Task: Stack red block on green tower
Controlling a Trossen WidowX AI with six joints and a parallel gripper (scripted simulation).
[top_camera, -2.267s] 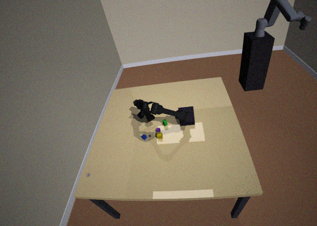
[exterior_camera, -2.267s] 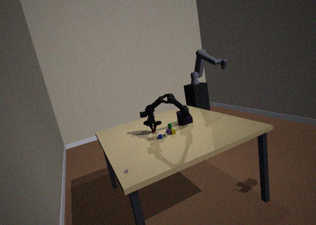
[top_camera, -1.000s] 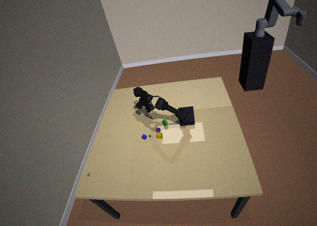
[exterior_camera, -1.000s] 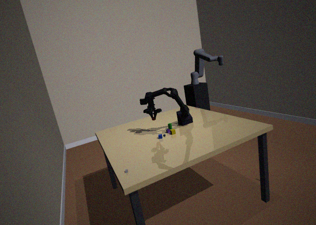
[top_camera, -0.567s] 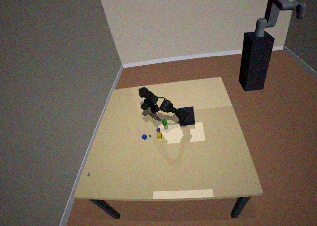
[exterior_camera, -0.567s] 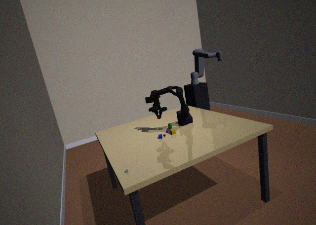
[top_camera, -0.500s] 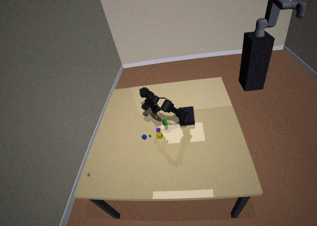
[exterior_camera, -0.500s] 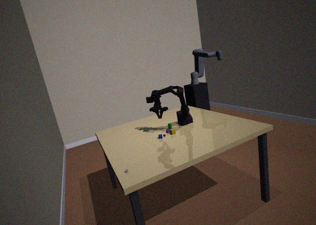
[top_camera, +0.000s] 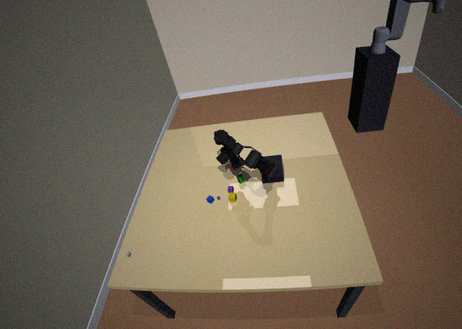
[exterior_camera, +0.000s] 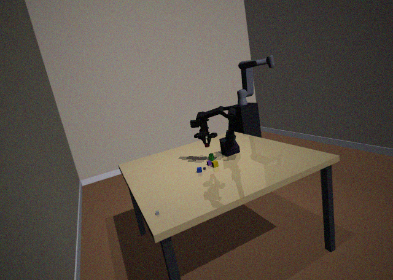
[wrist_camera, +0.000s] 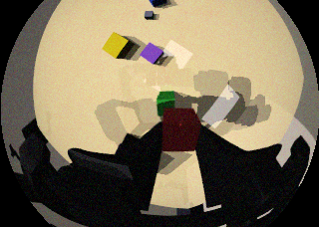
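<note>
Right now my gripper tip is 12 cm above the purple block, 7 cm to the right of it and 4 cm short of it. The rest, counted from my gripper tip: red block 1 cm above; then yellow block 14 cm to the left, 11 cm below, 3 cm ahead; then blue block 16 cm ahead, 13 cm to the left, 11 cm below.
</note>
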